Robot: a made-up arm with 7 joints.
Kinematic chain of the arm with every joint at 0, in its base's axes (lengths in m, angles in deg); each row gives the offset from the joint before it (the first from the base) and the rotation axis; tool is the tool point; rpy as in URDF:
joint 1: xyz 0 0 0.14 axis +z
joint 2: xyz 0 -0.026 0.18 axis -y
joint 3: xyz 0 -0.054 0.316 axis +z
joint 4: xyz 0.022 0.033 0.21 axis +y
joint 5: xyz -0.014 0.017 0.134 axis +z
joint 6: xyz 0 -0.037 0.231 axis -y
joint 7: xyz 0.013 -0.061 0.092 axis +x
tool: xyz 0 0 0 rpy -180 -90 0
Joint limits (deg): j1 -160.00..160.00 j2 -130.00..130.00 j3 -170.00..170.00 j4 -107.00..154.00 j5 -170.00..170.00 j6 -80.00..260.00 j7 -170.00..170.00
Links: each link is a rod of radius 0.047 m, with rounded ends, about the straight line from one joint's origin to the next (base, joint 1, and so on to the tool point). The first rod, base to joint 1, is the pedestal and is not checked.
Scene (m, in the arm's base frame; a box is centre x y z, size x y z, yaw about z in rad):
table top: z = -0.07
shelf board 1: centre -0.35 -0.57 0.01 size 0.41 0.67 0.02 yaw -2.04
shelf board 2: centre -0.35 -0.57 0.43 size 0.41 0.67 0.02 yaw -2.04
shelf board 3: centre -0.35 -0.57 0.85 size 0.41 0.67 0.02 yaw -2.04
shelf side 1: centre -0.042 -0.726 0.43 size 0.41 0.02 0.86 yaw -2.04
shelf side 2: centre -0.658 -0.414 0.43 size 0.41 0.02 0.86 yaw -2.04
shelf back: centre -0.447 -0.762 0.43 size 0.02 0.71 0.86 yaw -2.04
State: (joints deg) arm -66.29 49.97 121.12 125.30 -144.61 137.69 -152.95
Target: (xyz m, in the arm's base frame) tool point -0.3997 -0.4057 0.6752
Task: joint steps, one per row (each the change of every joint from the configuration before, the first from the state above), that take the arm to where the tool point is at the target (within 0.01 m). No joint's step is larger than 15 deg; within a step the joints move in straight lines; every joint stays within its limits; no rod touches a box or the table.
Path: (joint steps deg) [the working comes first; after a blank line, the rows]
Joints at the target: 25.81 22.88 170.00 93.77 -135.56 135.84 -152.95
Straight joint move there: touches shelf side 2.

1: 13.78 -8.36 4.87 -0.16 -0.75 -0.22 0.00
2: 13.77 -8.36 4.87 -0.16 -0.76 -0.22 0.00
3: 13.78 -8.36 4.87 -0.16 -0.75 -0.21 0.00
4: 13.77 -8.37 4.87 -0.16 -0.75 -0.22 0.00
5: 13.78 -8.36 4.87 -0.16 -0.75 -0.22 0.00
6: 13.77 -8.36 4.87 -0.17 -0.76 -0.22 0.00
7: 3.15 7.70 6.55 -10.18 4.52 -0.18 0.00
8: 3.15 7.69 6.56 -10.19 4.53 -0.18 0.00
9: 3.15 7.69 6.55 -10.19 4.52 -0.18 0.00

